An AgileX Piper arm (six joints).
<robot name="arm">
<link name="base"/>
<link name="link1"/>
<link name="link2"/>
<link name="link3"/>
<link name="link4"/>
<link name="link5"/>
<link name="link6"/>
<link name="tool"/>
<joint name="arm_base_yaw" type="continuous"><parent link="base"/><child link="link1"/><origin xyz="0 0 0.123" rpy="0 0 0"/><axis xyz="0 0 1"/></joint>
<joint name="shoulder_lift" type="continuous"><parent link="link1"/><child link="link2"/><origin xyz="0 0 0" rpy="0 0 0"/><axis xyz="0 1 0"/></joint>
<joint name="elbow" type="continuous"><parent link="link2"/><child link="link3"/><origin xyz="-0.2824 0 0.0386" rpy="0 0 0"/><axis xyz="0 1 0"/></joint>
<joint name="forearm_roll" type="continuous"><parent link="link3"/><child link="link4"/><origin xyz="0.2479 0 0.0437" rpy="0 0 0"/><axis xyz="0.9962 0 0.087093"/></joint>
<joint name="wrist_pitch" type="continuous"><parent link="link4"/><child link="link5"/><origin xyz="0 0 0" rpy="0 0 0"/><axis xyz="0 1 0"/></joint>
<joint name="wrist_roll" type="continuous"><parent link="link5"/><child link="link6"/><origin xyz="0.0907 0 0.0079" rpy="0 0 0"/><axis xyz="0.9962 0 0.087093"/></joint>
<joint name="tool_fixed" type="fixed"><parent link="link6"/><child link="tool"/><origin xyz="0 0 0" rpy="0 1.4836 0"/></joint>
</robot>
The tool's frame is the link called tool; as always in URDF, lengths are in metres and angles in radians. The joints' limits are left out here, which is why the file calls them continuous.
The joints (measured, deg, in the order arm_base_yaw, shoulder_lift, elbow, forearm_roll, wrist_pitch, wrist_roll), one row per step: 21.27 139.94 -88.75 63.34 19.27 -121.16; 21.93 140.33 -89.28 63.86 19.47 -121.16; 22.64 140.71 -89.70 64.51 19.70 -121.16; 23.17 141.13 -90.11 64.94 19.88 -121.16; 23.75 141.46 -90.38 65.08 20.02 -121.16; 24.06 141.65 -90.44 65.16 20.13 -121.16; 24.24 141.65 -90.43 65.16 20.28 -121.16; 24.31 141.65 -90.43 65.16 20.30 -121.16; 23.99 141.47 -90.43 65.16 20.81 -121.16; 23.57 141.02 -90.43 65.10 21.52 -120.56; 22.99 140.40 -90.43 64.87 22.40 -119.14; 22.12 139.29 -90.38 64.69 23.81 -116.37; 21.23 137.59 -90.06 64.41 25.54 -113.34; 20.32 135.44 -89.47 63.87 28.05 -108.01; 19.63 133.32 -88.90 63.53 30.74 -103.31; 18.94 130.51 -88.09 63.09 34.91 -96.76; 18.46 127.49 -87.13 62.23 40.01 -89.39
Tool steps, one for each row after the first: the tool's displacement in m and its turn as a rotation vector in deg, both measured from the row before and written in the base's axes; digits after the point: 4 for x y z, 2 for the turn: -0.0010 0.0060 -0.0009 0.47 0.13 0.41; -0.0017 0.0063 -0.0012 0.53 0.28 0.39; -0.0011 0.0047 -0.0017 0.35 0.24 0.33; -0.0018 0.0048 -0.0016 0.13 0.18 0.57; -0.0014 0.0024 -0.0013 0.05 0.21 0.32; -0.0009 0.0015 0.0000 0.06 0.11 0.27; -0.0003 0.0005 0.0000 0.01 0.01 0.08; 0.0008 -0.0018 0.0015 0.29 0.17 0.00; 0.0013 -0.0023 0.0038 0.66 0.34 -0.39; 0.0018 -0.0033 0.0051 0.98 0.68 -0.95; 0.0026 -0.0049 0.0091 1.89 1.35 -1.95; 0.0016 -0.0051 0.0129 2.14 1.39 -1.84; -0.0005 -0.0051 0.0153 3.09 2.99 -2.82; -0.0020 -0.0034 0.0151 2.95 2.89 -2.05; -0.0054 -0.0028 0.0196 3.99 4.62 -2.17; -0.0090 -0.0015 0.0202 3.82 5.79 -1.46
